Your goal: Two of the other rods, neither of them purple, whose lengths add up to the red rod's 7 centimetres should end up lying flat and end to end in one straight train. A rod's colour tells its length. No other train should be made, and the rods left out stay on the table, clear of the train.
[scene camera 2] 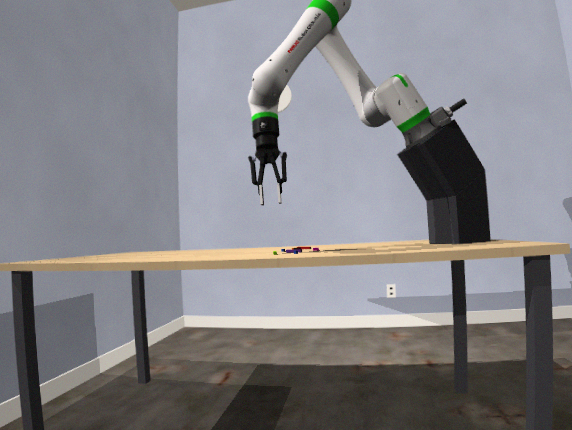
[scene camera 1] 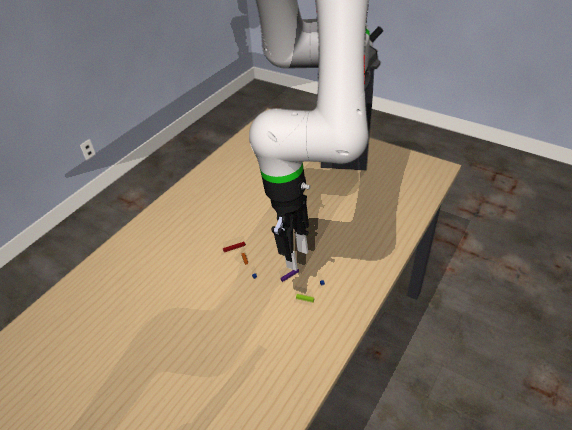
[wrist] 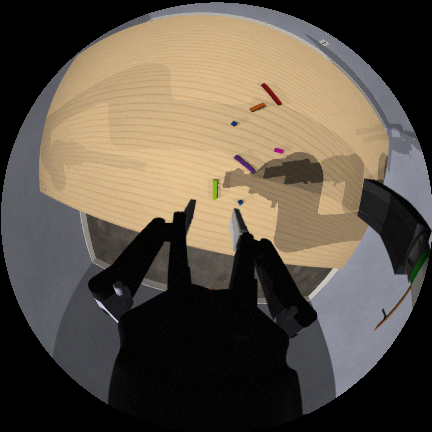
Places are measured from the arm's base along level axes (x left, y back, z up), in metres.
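Where they show: gripper, fingertip midpoint: (scene camera 2: 271, 203) (scene camera 1: 297, 259) (wrist: 212, 212); arm's base, origin of the base link: (scene camera 2: 424, 137).
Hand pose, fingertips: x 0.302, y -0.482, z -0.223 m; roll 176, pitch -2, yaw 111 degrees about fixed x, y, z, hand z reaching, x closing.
Things, the pixels of their top centre, and the offset from my fingertips. Level surfaces: height alone.
- red rod, middle of its top: (wrist: 271, 92) (scene camera 1: 233, 245) dy -0.017, dx -0.288, dz -0.158 m
- orange rod, middle of its top: (wrist: 257, 106) (scene camera 1: 244, 257) dy -0.023, dx -0.226, dz -0.158 m
- purple rod, middle of its top: (wrist: 244, 164) (scene camera 1: 289, 273) dy +0.035, dx -0.083, dz -0.158 m
- lime green rod, middle of its top: (wrist: 214, 189) (scene camera 1: 305, 297) (scene camera 2: 274, 251) dy +0.011, dx +0.010, dz -0.158 m
- short magenta rod, middle of its top: (wrist: 279, 150) (scene camera 2: 315, 247) dy +0.084, dx -0.165, dz -0.158 m
- small blue cube, middle of its top: (wrist: 233, 122) (scene camera 1: 254, 274) dy -0.043, dx -0.151, dz -0.158 m
- wooden table, its level: dz -0.168 m
My gripper (scene camera 1: 297, 260) (scene camera 2: 271, 203) (wrist: 212, 212) is open and empty, pointing down high above the table. The red rod (scene camera 1: 234, 247) (wrist: 271, 94) lies apart from the others. The orange rod (scene camera 1: 244, 258) (wrist: 257, 107) lies near it. A purple rod (scene camera 1: 289, 275) (wrist: 245, 164) lies between the two small blue cubes. The lime green rod (scene camera 1: 305, 298) (scene camera 2: 275, 253) (wrist: 215, 189) lies near the table's long edge. A short magenta rod (scene camera 2: 316, 249) (wrist: 279, 150) is hidden in scene camera 1. All rods lie flat and apart.
One small blue cube (scene camera 1: 254, 276) (wrist: 234, 123) lies near the orange rod, another blue cube (scene camera 1: 322, 282) (wrist: 240, 202) near the green rod. The wooden table (scene camera 1: 150, 300) (scene camera 2: 150, 257) (wrist: 140, 175) carries them. The arm's dark pedestal (scene camera 2: 465, 200) stands at its far end.
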